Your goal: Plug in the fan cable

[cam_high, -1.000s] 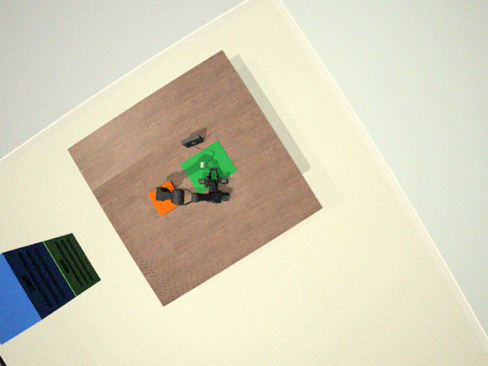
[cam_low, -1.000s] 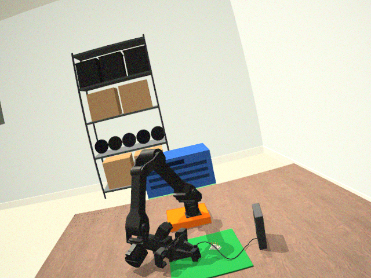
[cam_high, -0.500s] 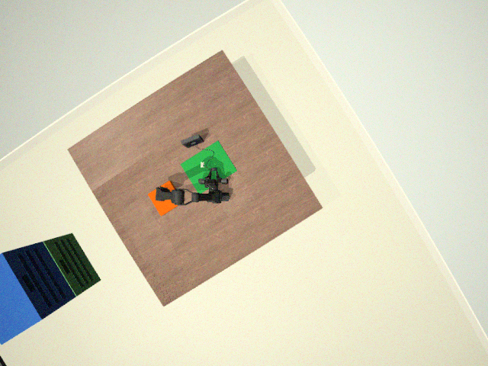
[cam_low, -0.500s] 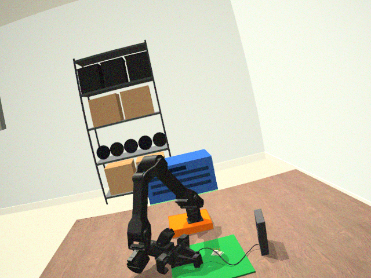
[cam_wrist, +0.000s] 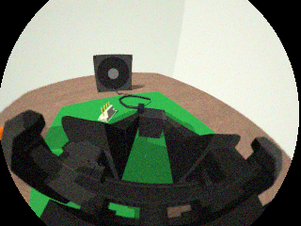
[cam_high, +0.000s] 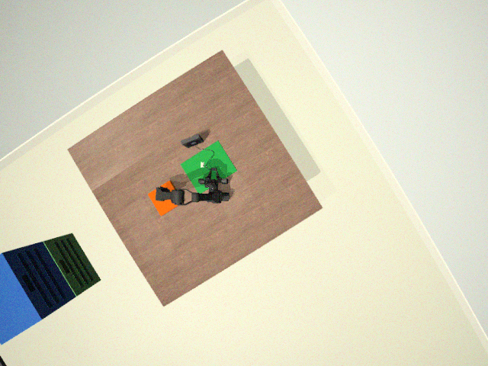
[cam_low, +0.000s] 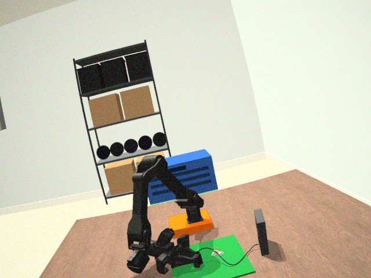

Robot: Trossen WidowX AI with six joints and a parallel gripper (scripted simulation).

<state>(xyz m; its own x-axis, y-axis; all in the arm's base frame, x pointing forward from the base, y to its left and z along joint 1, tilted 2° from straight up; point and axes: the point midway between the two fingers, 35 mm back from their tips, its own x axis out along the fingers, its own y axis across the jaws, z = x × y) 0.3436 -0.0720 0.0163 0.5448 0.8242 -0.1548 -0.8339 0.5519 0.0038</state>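
The fan plug is 1 cm below my gripper tip. From my gripper tip the other things lie so: green board 3 cm behind, 3 cm to the left, 5 cm below; then fan header 5 cm behind, 7 cm to the left, 3 cm below; then dark fan 1 cm behind, 21 cm to the left, 2 cm above.
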